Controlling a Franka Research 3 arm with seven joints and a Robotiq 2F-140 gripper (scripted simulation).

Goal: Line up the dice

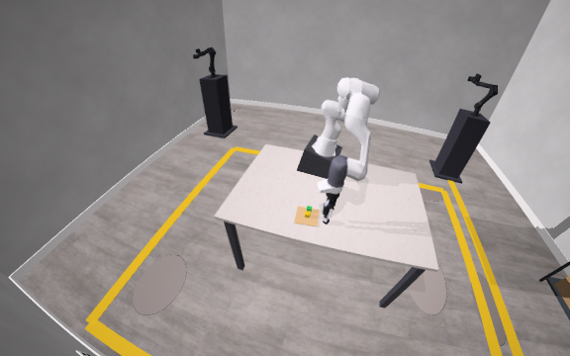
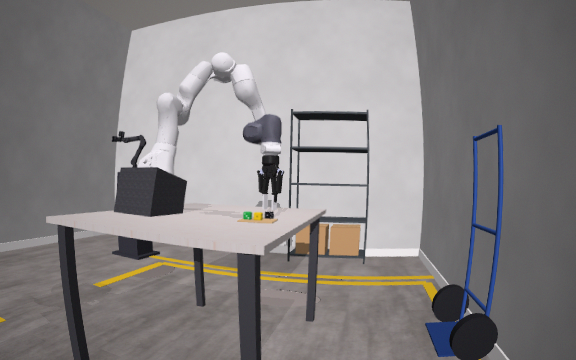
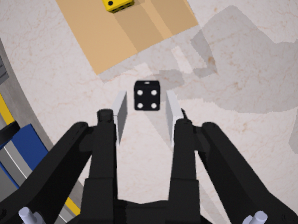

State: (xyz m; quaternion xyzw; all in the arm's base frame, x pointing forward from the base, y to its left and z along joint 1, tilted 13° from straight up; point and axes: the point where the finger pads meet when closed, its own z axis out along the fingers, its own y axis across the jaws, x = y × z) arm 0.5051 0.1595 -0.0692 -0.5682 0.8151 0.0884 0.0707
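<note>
Now: the black die 6 cm below my hand. The rest, counted from my hand: yellow die: 1 cm behind, 12 cm to the right, 5 cm below; green die: 6 cm behind, 12 cm to the right, 5 cm below; tan mat: 1 cm behind, 12 cm to the right, 7 cm below.
</note>
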